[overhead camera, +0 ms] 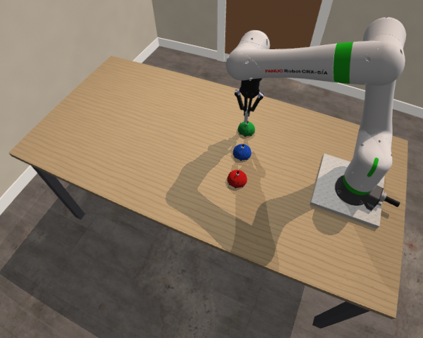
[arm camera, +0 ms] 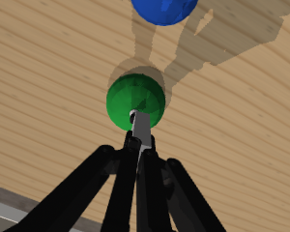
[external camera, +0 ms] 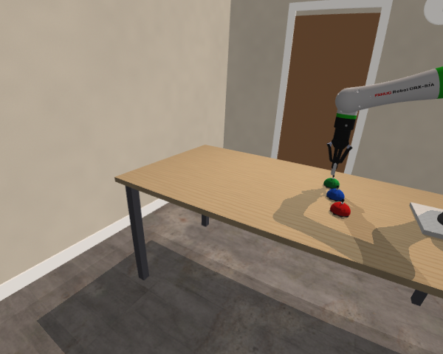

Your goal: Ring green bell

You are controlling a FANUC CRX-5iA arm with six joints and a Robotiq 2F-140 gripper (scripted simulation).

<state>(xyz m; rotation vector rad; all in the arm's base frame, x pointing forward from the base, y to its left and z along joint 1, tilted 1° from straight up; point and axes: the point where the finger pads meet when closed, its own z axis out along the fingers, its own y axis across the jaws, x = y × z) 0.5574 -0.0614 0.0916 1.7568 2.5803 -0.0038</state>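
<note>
Now: hand 6 cm above the green bell and 1 cm past it. The rest, counted from my hand: red bell 27 cm to the left, 12 cm behind, 6 cm below; then blue bell 13 cm to the left, 6 cm below, 6 cm behind.
</note>
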